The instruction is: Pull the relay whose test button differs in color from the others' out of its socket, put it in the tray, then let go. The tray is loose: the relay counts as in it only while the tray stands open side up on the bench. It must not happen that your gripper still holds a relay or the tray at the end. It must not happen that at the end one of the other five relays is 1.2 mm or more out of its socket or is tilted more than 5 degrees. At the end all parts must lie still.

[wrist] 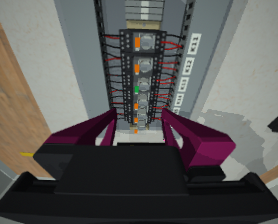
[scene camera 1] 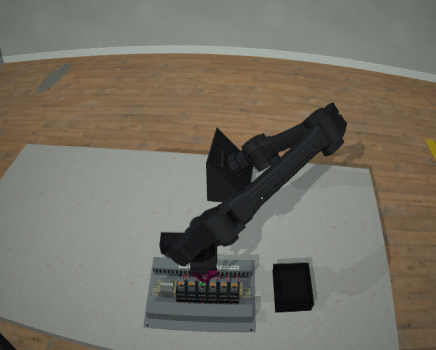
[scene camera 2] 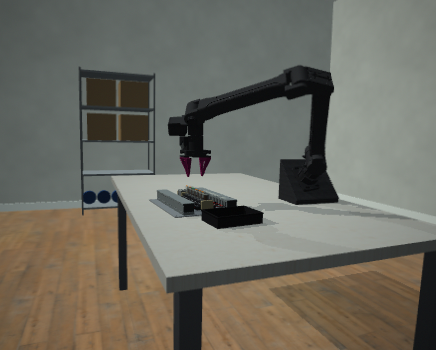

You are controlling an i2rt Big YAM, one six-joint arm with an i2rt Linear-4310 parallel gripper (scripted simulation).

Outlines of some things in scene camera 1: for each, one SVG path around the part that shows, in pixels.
A black tray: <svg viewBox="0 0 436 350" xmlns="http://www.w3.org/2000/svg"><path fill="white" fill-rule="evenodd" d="M309 262L284 263L273 266L274 295L276 290L276 299L274 296L275 313L312 310L314 299Z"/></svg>
